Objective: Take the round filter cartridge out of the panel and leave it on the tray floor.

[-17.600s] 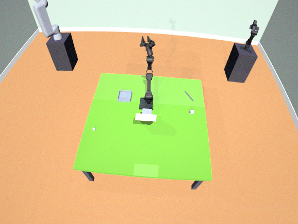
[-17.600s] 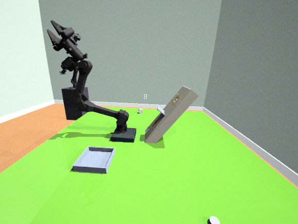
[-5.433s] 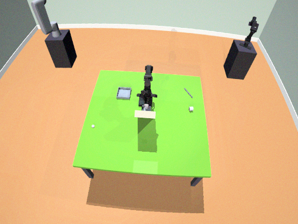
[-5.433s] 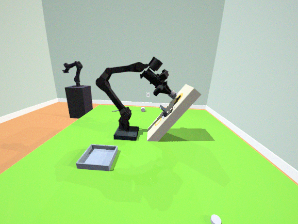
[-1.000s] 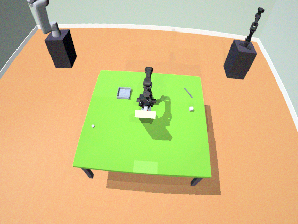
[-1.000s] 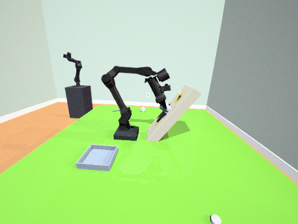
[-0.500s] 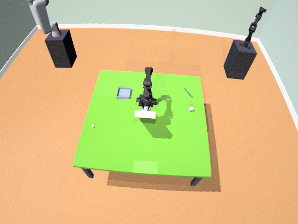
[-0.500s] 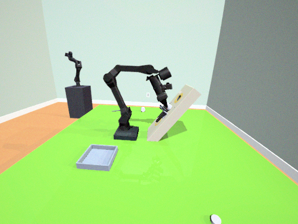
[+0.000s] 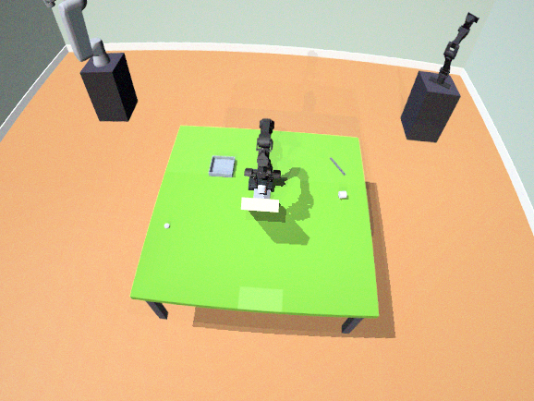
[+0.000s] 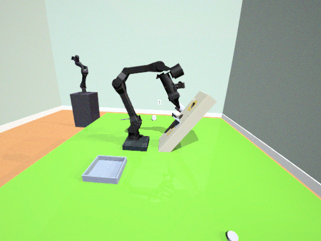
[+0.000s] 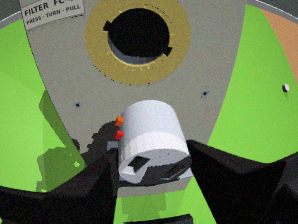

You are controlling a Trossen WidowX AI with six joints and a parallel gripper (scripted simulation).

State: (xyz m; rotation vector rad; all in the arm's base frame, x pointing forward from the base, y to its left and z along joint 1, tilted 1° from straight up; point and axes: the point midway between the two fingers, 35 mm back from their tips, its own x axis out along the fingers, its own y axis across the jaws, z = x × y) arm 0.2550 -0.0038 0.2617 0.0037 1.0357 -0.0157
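Now: the grey tray 35 cm behind my gripper tip, 27 cm to the right of it and 25 cm below it. Round my gripper tip: round filter cartridge: right at my gripper tip; then service panel: 5 cm ahead, 7 cm below; then small white cube: 17 cm behind, 49 cm to the left, 24 cm below.
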